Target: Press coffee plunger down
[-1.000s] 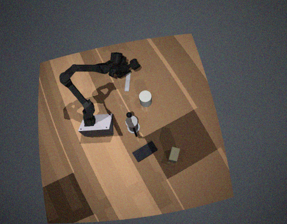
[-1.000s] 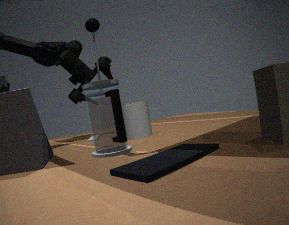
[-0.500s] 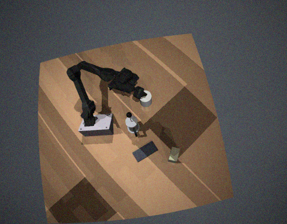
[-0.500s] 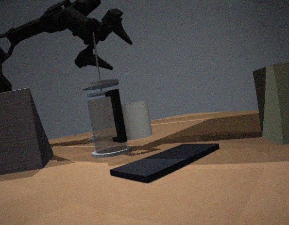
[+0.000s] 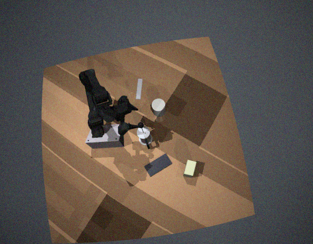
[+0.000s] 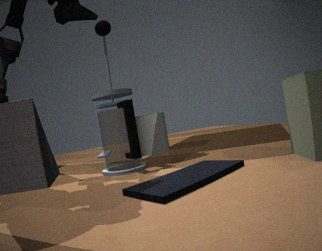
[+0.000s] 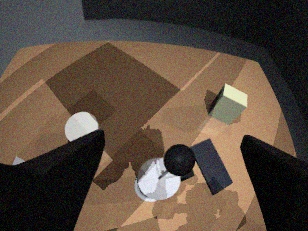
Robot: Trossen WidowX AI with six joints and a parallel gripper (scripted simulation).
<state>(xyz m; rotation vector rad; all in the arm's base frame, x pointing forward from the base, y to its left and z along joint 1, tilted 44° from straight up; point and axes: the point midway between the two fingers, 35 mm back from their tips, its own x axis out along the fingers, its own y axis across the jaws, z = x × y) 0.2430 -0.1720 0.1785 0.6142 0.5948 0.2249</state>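
Now: gripper tip 190 mm above the coffee press, 30 mm to the left of it and 10 mm short of it. From my gripper tip the other things lie so: thin grey strip (320 mm to the left, 320 mm below, 20 mm behind); white cylinder (280 mm below, 160 mm to the left, 100 mm ahead).
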